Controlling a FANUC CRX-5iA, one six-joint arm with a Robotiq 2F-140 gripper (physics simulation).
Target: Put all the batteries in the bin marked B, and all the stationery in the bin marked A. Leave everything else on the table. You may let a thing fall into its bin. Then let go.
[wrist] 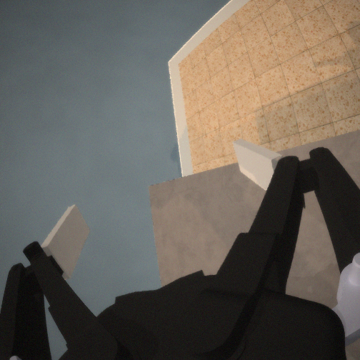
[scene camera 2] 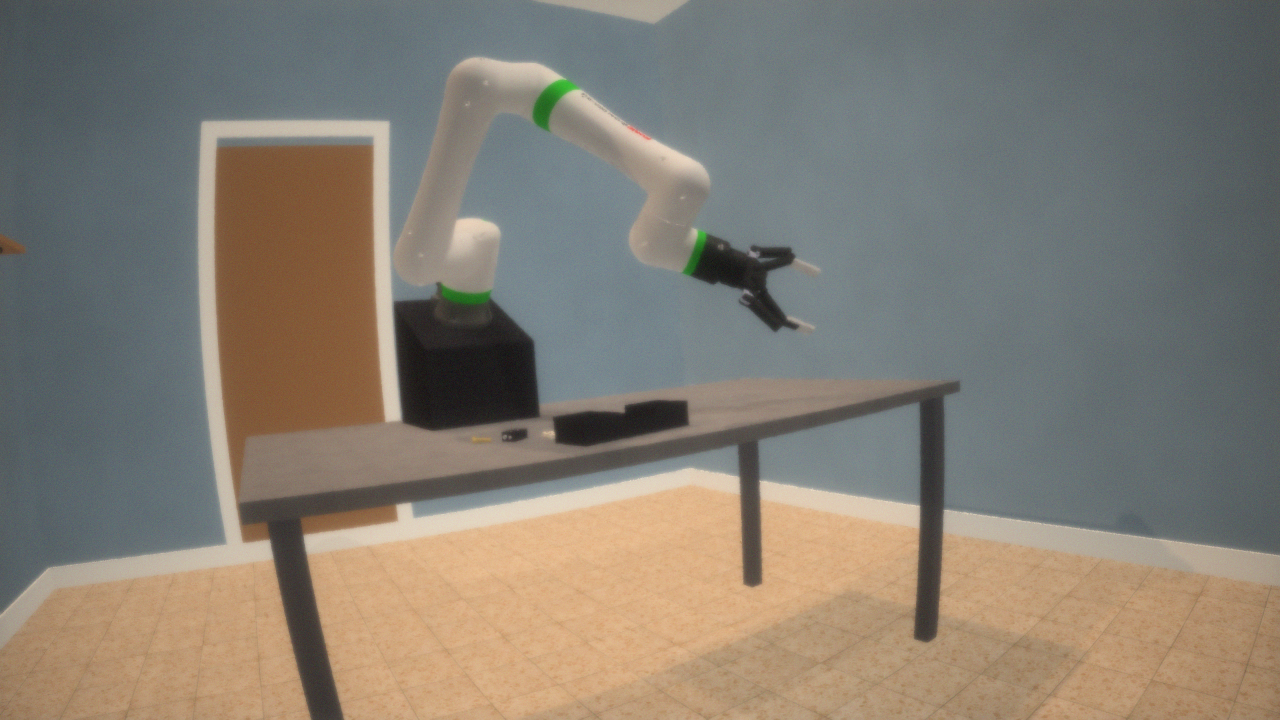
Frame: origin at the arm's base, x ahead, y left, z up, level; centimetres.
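Seen in the pictures: gripper, fingertip midpoint: (scene camera 2: 815, 301); arm's base at its link origin: (scene camera 2: 462, 317).
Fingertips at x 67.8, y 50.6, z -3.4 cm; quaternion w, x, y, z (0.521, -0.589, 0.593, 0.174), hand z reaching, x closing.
Offsets run from my fingertips to a thing's top centre. "spot": to the spot under its first point. Level surfaces: height alone.
My gripper (scene camera 2: 810, 297) (wrist: 156, 188) is wide open, high above the right part of the table, with no thing between its fingers. Two black bins stand side by side near the table's front edge in the scene view, the left bin @[dx -10.9, dy -42.5, dz -17.4 cm] (scene camera 2: 586, 428) and the right bin @[spot: dx -7.4, dy -37.5, dz -19.0 cm] (scene camera 2: 657, 414); their letters cannot be read. Left of them lie a small yellow thing @[dx -25.4, dy -64.7, dz -20.7 cm] (scene camera 2: 480, 439), a small black thing @[dx -23.6, dy -58.7, dz -20.3 cm] (scene camera 2: 513, 435) and a small whitish thing @[dx -21.0, dy -51.9, dz -21.3 cm] (scene camera 2: 547, 434) that touches or nearly touches the left bin. They are too small and blurred to tell what each is. The insides of the bins are hidden.
The grey table @[dz -22.1 cm] (scene camera 2: 358, 456) (wrist: 200, 220) stands in front of the black pedestal (scene camera 2: 469, 380) that carries the arm. Blue walls stand behind, with a brown door (scene camera 2: 295, 313) at the left. In the wrist view a white, rounded thing (wrist: 352, 290) shows at the right edge.
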